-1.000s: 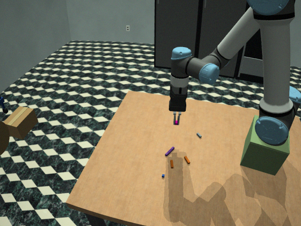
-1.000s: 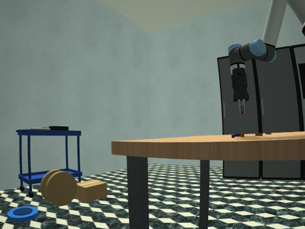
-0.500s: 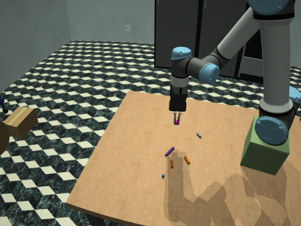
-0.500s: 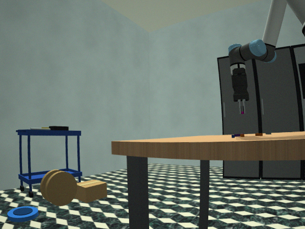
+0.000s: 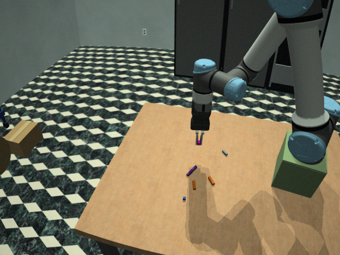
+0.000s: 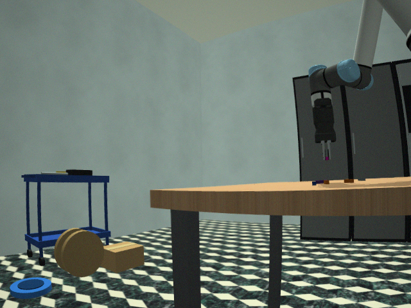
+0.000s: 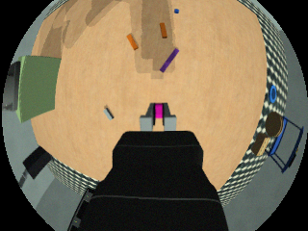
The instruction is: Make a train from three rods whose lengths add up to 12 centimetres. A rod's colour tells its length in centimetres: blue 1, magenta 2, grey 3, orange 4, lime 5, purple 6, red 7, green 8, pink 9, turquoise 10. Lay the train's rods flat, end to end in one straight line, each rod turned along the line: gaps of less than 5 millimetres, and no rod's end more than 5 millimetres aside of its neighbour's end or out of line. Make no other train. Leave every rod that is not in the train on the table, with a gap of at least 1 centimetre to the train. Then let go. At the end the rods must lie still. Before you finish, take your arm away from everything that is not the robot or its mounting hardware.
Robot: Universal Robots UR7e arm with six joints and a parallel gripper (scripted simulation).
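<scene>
My gripper is now 90 mm to the right of the purple rod and 90 mm above it. From my hand the other things lie so: magenta rod 10 mm below; small blue rod 20 mm behind, 230 mm to the left, 90 mm below; grey rod 110 mm behind, 70 mm to the right, 90 mm below.
</scene>
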